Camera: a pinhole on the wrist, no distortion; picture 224 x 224 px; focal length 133.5 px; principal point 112.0 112.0 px. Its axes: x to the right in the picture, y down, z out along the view. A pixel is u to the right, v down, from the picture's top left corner.
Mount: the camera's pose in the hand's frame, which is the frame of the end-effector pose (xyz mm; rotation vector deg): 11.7 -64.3 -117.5 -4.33 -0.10 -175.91
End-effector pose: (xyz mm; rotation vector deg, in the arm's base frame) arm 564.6 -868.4 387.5 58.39 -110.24 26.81
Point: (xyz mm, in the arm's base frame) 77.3 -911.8 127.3
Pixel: 130 9
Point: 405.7 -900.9 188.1
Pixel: 163 43
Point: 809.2 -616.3 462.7
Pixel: behind the camera
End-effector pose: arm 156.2 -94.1 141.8 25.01 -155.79 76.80
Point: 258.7 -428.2 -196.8
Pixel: 140 87
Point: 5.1 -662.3 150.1
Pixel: 61 170
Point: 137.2 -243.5 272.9
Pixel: 70 215
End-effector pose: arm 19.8 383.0 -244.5 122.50 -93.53 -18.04
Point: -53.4 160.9 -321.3
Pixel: 27 49
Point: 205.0 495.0 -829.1
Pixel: 154 209
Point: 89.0 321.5 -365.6
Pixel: 84 139
